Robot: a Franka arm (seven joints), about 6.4 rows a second.
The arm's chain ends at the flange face. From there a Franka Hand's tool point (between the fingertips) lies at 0.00 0.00 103.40 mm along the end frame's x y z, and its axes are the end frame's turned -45 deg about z.
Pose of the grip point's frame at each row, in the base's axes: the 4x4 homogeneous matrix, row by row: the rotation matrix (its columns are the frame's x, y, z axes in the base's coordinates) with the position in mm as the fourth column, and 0 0 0 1 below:
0.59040, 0.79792, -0.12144, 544.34; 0.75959, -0.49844, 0.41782, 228.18; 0.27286, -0.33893, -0.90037, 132.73; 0, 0, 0, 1
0.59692, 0.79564, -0.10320, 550.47; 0.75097, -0.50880, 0.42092, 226.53; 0.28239, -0.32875, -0.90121, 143.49; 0, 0, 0, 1
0.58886, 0.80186, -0.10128, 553.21; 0.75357, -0.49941, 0.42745, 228.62; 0.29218, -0.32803, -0.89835, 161.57; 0, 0, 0, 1
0.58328, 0.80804, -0.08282, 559.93; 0.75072, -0.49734, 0.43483, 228.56; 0.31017, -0.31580, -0.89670, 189.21; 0, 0, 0, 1
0.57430, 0.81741, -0.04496, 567.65; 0.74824, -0.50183, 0.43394, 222.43; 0.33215, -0.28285, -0.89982, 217.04; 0, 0, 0, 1
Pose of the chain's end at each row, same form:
0.98169, 0.14674, -0.12144, 556.90; 0.18466, -0.88956, 0.41782, 184.98; -0.04672, -0.43260, -0.90037, 225.83; 0, 0, 0, 1
0.98469, 0.14052, -0.10320, 561.14; 0.17124, -0.89079, 0.42092, 183.01; -0.03278, -0.43214, -0.90121, 236.68; 0, 0, 0, 1
0.98339, 0.15061, -0.10128, 563.68; 0.17972, -0.88599, 0.42745, 184.42; -0.02535, -0.43855, -0.89835, 254.46; 0, 0, 0, 1
0.98381, 0.15893, -0.08282, 568.49; 0.17917, -0.88251, 0.43483, 183.60; -0.00398, -0.44263, -0.89670, 281.93; 0, 0, 0, 1
0.98409, 0.17190, -0.04496, 572.30; 0.17424, -0.88393, 0.43394, 177.56; 0.03486, -0.43487, -0.89982, 310.08; 0, 0, 0, 1

